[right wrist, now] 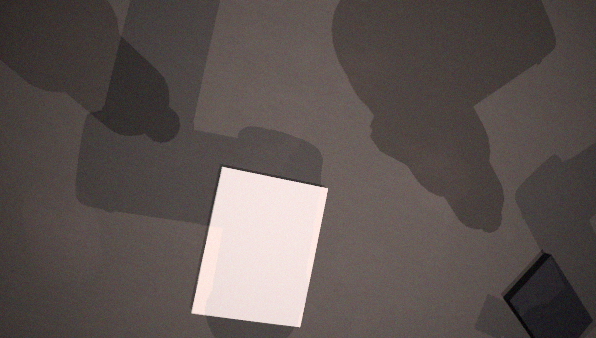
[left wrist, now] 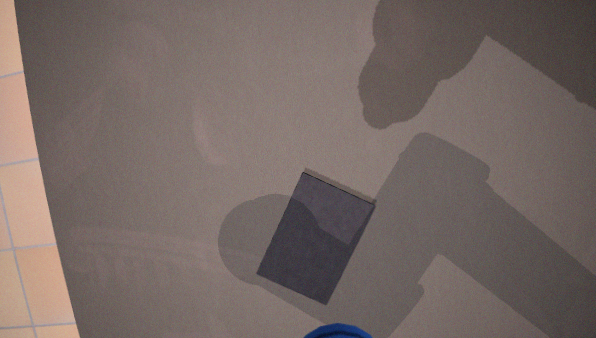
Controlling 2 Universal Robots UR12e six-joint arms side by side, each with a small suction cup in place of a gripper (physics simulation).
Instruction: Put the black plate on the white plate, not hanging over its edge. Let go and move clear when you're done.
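Frame: origin at the left arm's base, x ahead, y left, z up, level; metres.
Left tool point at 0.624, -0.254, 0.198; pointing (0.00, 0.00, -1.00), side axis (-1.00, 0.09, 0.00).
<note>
Pixels of each thing's top centre, then the offset from my left tool point to it, as dx, dy, dz. Level surfaces: height alone.
- black plate, centre of its top: [left wrist: 315, 241] [right wrist: 553, 311] +0.005, +0.019, -0.189
- white plate, centre of its top: [right wrist: 261, 249] +0.042, -0.350, -0.193
- table, height of its surface: dz -0.198
The black plate [left wrist: 316, 238] [right wrist: 550, 297] lies flat on the dark table, tilted in the left wrist view and at the lower right in the right wrist view. The white plate [right wrist: 260, 247] lies flat below the middle of the right wrist view, apart from the black plate, with bare table between them. My left suction cup [left wrist: 338, 331] shows in part as a blue rim at the bottom edge of the left wrist view, above the table near the black plate's lower end; it holds nothing. My right suction cup does not show in the right wrist view.
The table's edge runs down the left side of the left wrist view, with the tiled floor [left wrist: 22, 200] beyond it. Shadows of the arms fall across the table [left wrist: 165, 210] [right wrist: 400, 280] and over parts of both plates.
</note>
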